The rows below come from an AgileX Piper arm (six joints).
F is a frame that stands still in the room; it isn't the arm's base.
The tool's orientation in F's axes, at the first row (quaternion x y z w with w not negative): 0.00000 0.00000 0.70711 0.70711
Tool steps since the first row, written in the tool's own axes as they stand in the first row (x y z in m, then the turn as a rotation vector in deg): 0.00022 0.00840 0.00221 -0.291 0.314 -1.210; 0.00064 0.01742 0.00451 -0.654 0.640 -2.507; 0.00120 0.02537 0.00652 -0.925 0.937 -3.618; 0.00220 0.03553 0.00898 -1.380 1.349 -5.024; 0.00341 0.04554 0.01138 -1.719 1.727 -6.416; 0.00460 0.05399 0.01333 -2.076 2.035 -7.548; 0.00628 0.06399 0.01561 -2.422 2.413 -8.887; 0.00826 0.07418 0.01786 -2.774 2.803 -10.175; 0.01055 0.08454 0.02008 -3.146 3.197 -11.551
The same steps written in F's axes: -0.00840 0.00022 0.00221 -0.314 -0.291 -1.210; -0.01742 0.00064 0.00451 -0.640 -0.654 -2.507; -0.02537 0.00120 0.00652 -0.937 -0.925 -3.618; -0.03553 0.00220 0.00898 -1.349 -1.380 -5.024; -0.04554 0.00341 0.01138 -1.727 -1.719 -6.416; -0.05399 0.00460 0.01333 -2.035 -2.076 -7.548; -0.06399 0.00628 0.01561 -2.413 -2.422 -8.887; -0.07418 0.00826 0.01786 -2.803 -2.774 -10.175; -0.08454 0.01055 0.02008 -3.197 -3.146 -11.551
